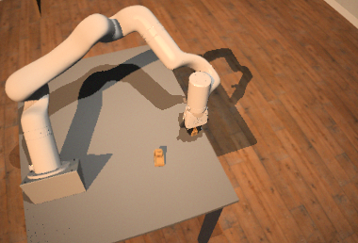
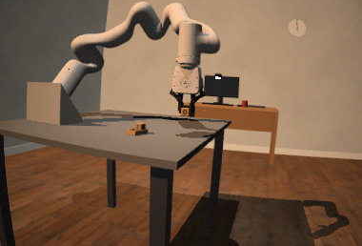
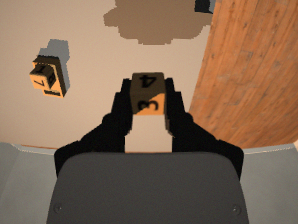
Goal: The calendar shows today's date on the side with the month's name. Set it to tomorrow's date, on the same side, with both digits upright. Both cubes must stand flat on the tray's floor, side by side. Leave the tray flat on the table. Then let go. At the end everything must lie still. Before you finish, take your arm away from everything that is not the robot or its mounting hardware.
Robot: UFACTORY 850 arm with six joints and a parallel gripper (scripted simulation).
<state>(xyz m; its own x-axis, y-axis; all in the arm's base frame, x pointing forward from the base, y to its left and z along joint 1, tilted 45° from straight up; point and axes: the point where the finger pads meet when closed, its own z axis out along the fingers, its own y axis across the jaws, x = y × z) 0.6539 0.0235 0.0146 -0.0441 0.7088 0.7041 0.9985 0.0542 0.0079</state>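
Right now my hand is 17 cm past the calendar cube, 3 cm to the left of it and 8 cm above it. From my hand the other things lie so: orange cube 1 cm below; then orange tray 17 cm behind, 4 cm to the right, 10 cm below.
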